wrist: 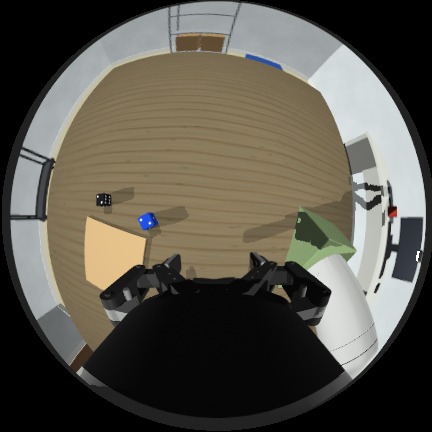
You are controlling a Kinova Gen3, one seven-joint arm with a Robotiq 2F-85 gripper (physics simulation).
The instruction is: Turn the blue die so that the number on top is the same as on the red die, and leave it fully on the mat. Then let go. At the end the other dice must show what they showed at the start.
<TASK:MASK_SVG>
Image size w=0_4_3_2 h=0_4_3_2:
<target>gripper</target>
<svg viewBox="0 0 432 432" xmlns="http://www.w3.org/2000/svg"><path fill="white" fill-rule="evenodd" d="M345 371L308 326L314 326L319 323L328 303L331 290L297 262L290 260L285 261L284 265L277 265L275 261L268 261L257 252L249 253L250 270L241 278L233 276L215 279L193 277L192 280L189 278L185 279L179 274L181 270L180 254L173 254L162 263L152 265L152 268L145 269L143 264L132 266L99 294L101 303L114 328L82 364L95 378L128 398L167 412L197 417L235 417L279 408L319 390ZM156 287L158 294L142 301L149 287ZM275 284L282 286L291 300L290 302L284 297L271 292Z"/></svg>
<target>tan mat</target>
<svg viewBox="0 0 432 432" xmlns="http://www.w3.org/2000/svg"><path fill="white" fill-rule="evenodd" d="M86 216L84 236L86 280L104 290L132 266L143 264L146 237Z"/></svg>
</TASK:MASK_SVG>
